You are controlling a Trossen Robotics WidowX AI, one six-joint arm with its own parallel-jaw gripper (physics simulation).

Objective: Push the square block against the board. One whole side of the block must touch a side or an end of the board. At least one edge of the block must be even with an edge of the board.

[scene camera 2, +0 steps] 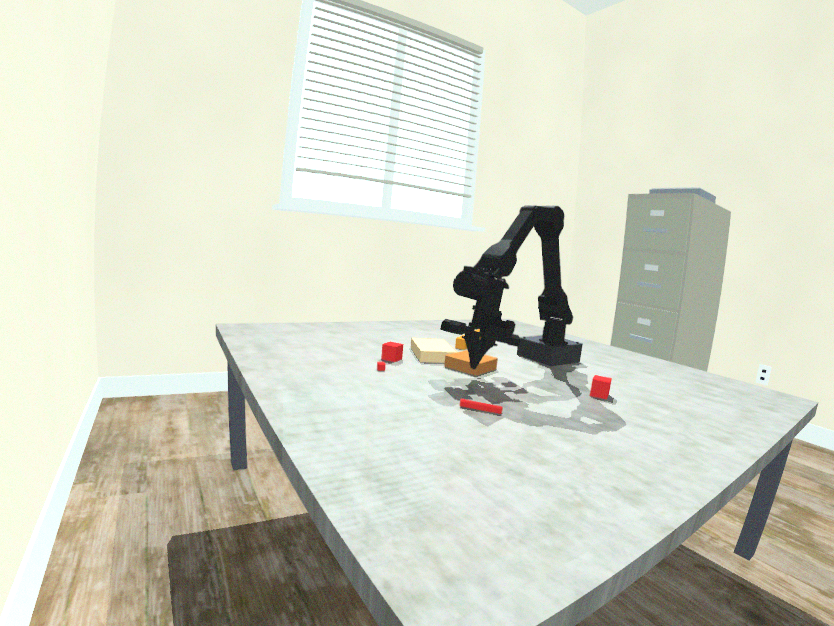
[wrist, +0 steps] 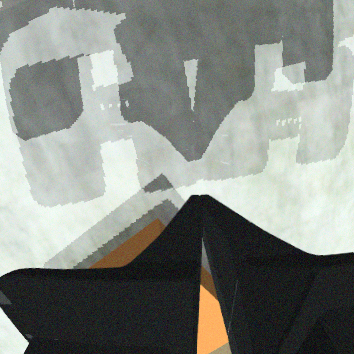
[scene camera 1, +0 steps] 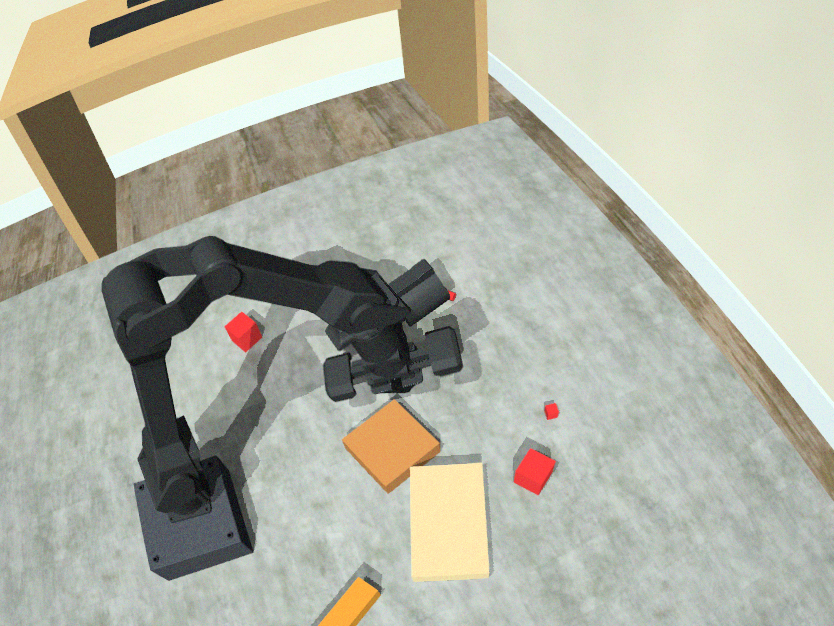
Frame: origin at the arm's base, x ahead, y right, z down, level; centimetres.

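Where they show: gripper, fingertip midpoint: (scene camera 2: 472,368) (wrist: 198,202) (scene camera 1: 406,389); arm's base, origin of the base link: (scene camera 2: 553,341) (scene camera 1: 187,497).
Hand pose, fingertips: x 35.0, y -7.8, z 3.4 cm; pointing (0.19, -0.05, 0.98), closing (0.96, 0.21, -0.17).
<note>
Things, the pixels of their top centre, and the offset from my fingertips. "pt": a spot on its surface instead.
- square block, middle of its top: (wrist: 148,337) (scene camera 1: 389,441) (scene camera 2: 471,356) dx -5.1, dy +7.6, dz -0.7 cm
- pale yellow board, middle of its top: (scene camera 1: 448,518) (scene camera 2: 433,344) dx -1.8, dy +21.4, dz -0.7 cm
- red bar, middle of its top: (scene camera 2: 481,403) dx +10.8, dy -17.9, dz +0.8 cm
- orange bar, surface spot: (scene camera 1: 350,603) pt dx -17.4, dy +28.1, dz -0.8 cm
The square block (scene camera 1: 390,444) (scene camera 2: 455,362) (wrist: 137,241) is flat and orange-brown. It lies turned at an angle to the pale yellow board (scene camera 1: 449,522) (scene camera 2: 429,349). Its lower right side in scene camera 1 is at the board's upper left corner, without a whole side along the board; whether they touch there is unclear. My gripper (scene camera 1: 398,388) (scene camera 2: 474,365) (wrist: 198,202) is shut and empty, with its tips pointing down beside the block's upper corner in scene camera 1, on the side away from the board. The fingers hide part of the block in the wrist view.
A red cube (scene camera 1: 243,331) (scene camera 2: 600,386) lies left of the arm's wrist in scene camera 1. Another red cube (scene camera 1: 534,471) (scene camera 2: 392,351) and a small one (scene camera 1: 551,410) (scene camera 2: 381,366) lie right of the board. A red bar (scene camera 2: 480,407) and an orange bar (scene camera 1: 350,603) also lie on the table.
</note>
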